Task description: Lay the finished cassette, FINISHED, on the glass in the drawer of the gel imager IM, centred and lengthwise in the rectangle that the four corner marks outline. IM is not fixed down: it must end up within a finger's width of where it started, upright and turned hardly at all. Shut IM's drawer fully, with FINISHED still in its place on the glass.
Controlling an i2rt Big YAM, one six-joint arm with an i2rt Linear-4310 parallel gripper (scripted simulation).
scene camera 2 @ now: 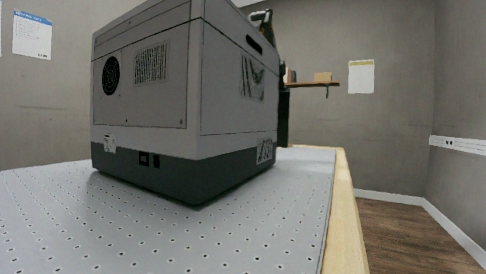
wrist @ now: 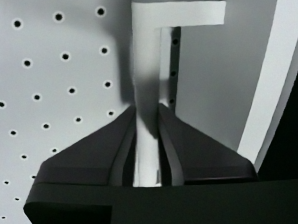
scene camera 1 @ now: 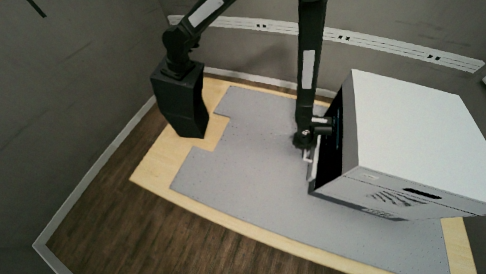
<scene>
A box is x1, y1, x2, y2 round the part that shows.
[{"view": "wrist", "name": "my gripper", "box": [23, 102, 297, 223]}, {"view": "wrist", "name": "gel imager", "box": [132, 0, 297, 185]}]
</scene>
